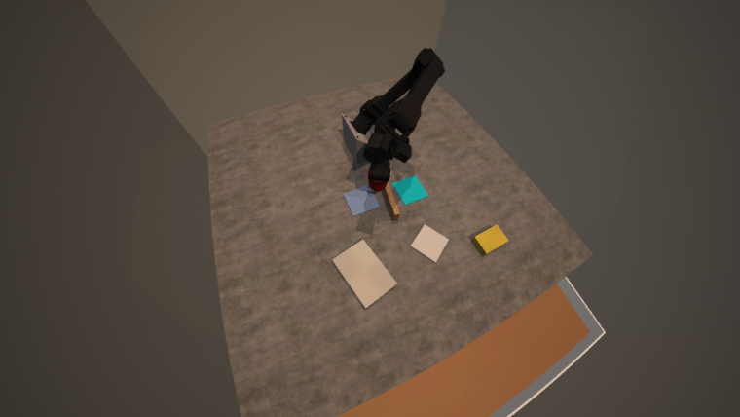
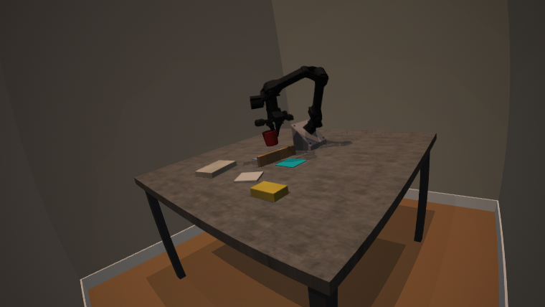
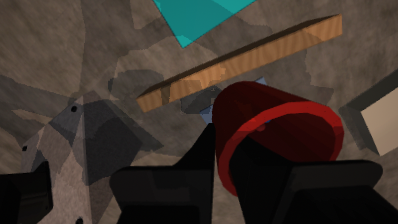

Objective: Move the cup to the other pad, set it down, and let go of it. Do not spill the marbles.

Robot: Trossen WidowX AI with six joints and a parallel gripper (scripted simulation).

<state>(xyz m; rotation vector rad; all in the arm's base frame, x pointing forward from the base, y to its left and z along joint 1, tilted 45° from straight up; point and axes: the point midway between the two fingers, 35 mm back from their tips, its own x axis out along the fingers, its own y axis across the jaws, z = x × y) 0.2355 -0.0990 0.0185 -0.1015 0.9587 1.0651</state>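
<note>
My gripper tip is 4 cm short of the small blue marble, 3 cm to the left of it and 2 cm above it. From my gripper tip the other things lie so: red cup (2 cm ahead, 2 cm to the right); then grey-blue pad (1 cm ahead, 8 cm to the right, 12 cm below); then wooden bar (4 cm ahead, 2 cm to the left, 9 cm below).
</note>
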